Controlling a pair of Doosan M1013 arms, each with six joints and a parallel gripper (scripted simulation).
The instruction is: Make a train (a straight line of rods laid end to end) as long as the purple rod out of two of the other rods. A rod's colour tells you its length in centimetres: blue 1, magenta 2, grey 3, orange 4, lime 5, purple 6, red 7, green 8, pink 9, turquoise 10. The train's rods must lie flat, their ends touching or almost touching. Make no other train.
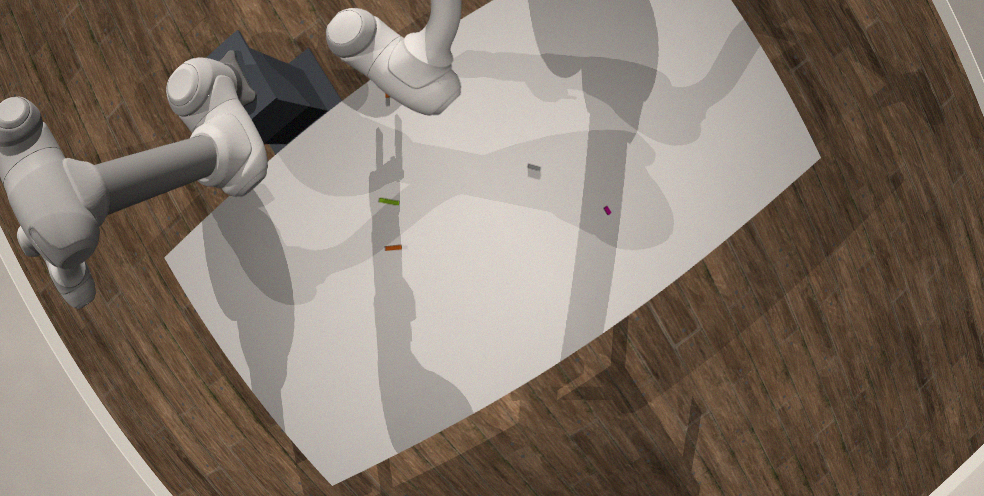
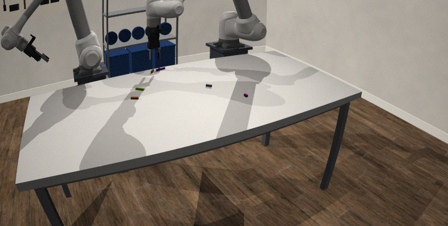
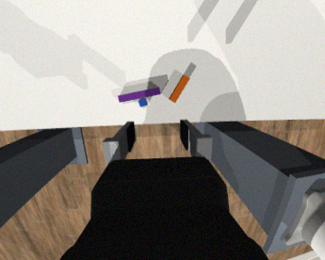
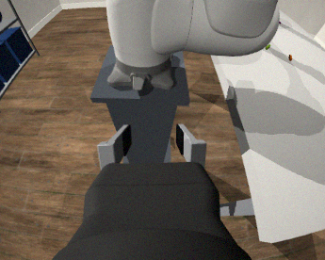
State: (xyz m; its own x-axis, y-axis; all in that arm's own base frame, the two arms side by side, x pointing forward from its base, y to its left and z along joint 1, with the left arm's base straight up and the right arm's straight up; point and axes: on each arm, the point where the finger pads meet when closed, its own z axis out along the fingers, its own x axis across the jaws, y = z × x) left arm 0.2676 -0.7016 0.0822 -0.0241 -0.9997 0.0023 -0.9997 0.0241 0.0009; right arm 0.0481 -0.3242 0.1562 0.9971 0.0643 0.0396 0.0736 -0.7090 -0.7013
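Note:
The lime rod is 28 cm ahead of my left hand, 19 cm to the right of it and 8 cm below it. Also, from my left hand: grey rod 41 cm ahead, 15 cm to the left, 8 cm below; then purple rod 8 cm below, 4 cm ahead, 2 cm to the left; then blue rod 8 cm below, 3 cm ahead, 2 cm to the left.

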